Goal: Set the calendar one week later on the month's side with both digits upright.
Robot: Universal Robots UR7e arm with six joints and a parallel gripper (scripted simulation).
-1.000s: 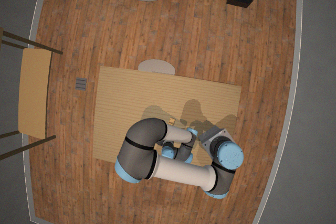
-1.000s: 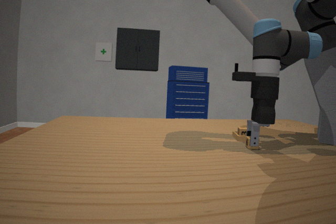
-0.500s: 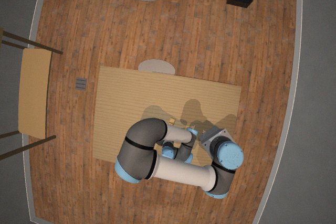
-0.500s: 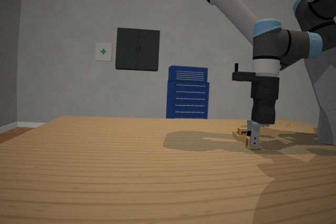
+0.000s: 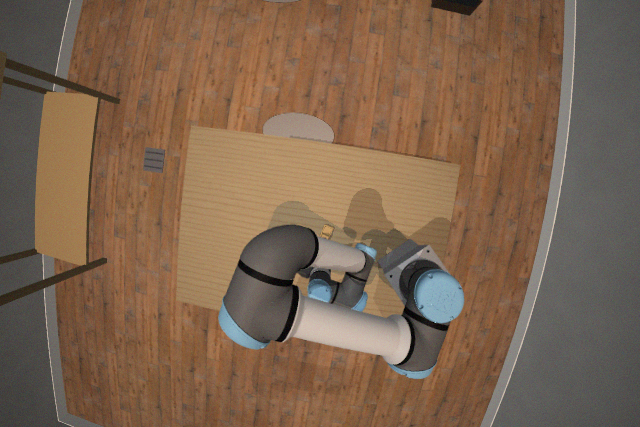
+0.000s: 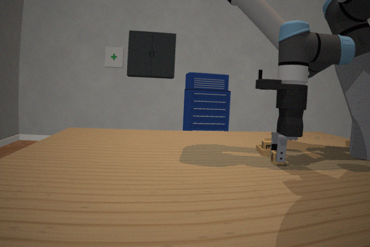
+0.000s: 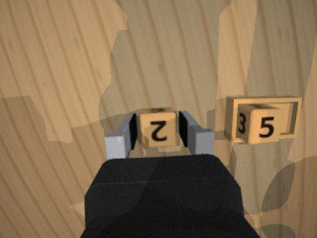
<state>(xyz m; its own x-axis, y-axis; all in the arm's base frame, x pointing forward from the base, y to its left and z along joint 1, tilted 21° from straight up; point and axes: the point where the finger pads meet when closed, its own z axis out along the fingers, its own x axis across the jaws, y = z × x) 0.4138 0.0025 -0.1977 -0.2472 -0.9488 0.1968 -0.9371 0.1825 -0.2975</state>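
My gripper is now 1 cm above the wooden date cube. The rest, counted from my hand: wooden calendar tray 10 cm to the right, 3 cm behind, 2 cm below.
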